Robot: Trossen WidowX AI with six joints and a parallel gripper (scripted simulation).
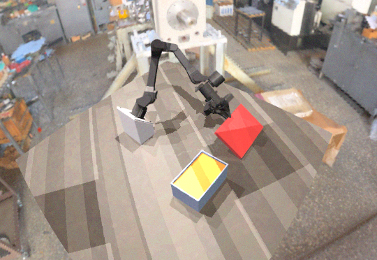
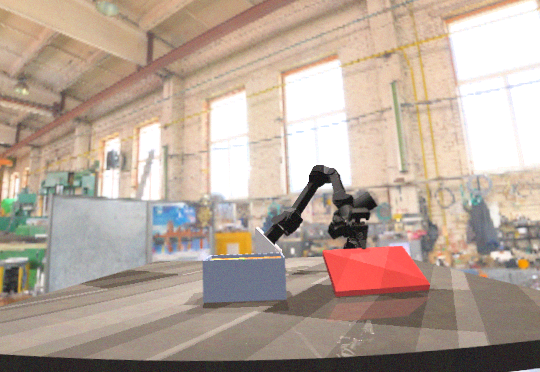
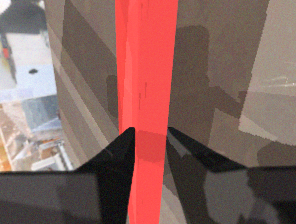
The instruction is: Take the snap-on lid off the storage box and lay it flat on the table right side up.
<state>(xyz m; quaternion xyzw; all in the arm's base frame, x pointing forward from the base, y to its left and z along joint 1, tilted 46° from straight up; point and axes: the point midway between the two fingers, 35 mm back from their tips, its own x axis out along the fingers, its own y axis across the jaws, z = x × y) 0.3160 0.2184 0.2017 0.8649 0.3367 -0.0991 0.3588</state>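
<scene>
Right now the flat red lid is 7 cm ahead of my gripper tip and 4 cm below it. The rest, counted from my gripper tip: storage box: 34 cm to the right, 10 cm ahead, 4 cm below.
</scene>
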